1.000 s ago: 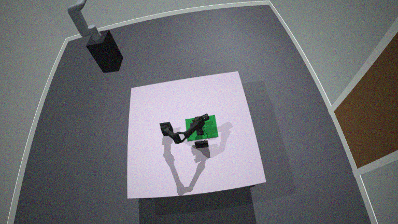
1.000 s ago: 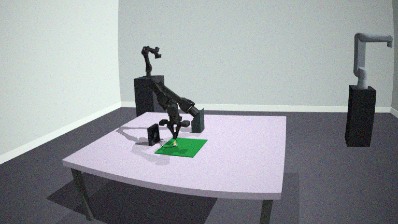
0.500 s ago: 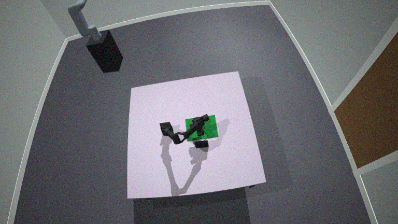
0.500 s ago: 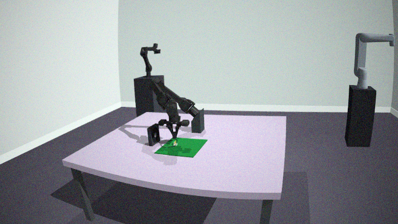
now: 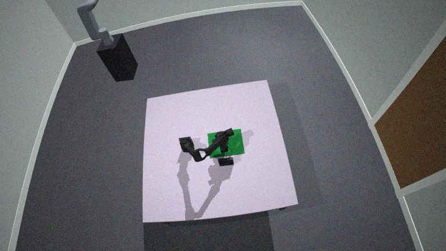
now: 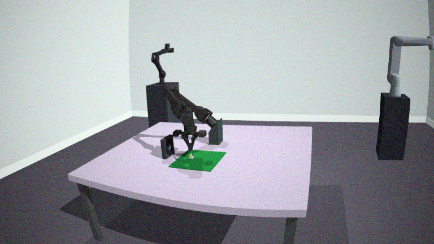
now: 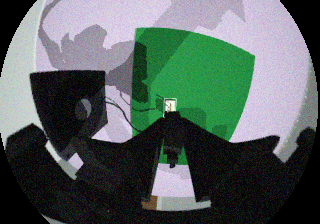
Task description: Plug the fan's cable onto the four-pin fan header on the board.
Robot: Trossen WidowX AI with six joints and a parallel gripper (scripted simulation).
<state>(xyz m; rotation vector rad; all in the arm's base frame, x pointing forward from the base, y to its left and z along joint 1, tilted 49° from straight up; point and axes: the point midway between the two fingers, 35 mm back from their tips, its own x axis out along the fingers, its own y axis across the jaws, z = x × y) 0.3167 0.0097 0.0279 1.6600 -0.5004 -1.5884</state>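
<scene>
Now: the four-pin header 1 cm ahead of my gripper tip and 6 cm below it. Also, from my gripper tip: green board: 2 cm ahead, 5 cm to the left, 8 cm below; then dark plug: 1 cm ahead, 1 cm above; then black fan: 2 cm ahead, 14 cm to the right.
</scene>
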